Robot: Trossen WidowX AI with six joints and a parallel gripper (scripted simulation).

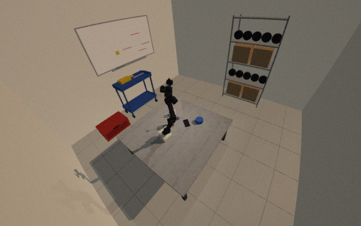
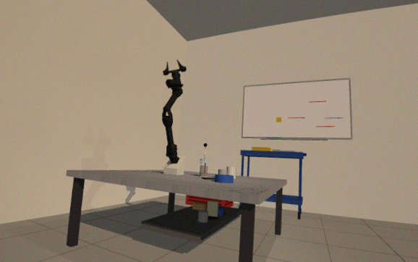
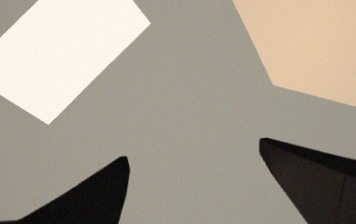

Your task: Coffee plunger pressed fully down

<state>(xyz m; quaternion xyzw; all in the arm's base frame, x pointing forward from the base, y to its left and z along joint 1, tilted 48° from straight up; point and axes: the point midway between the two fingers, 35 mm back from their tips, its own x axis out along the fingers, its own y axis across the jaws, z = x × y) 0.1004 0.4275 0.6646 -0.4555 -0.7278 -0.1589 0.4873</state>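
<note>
My gripper tip is 79 cm above the coffee press, 30 cm to the right of it and 21 cm short of it. From my gripper tip the other things lie so: white cylinder 87 cm below, 42 cm to the left, 41 cm ahead.
</note>
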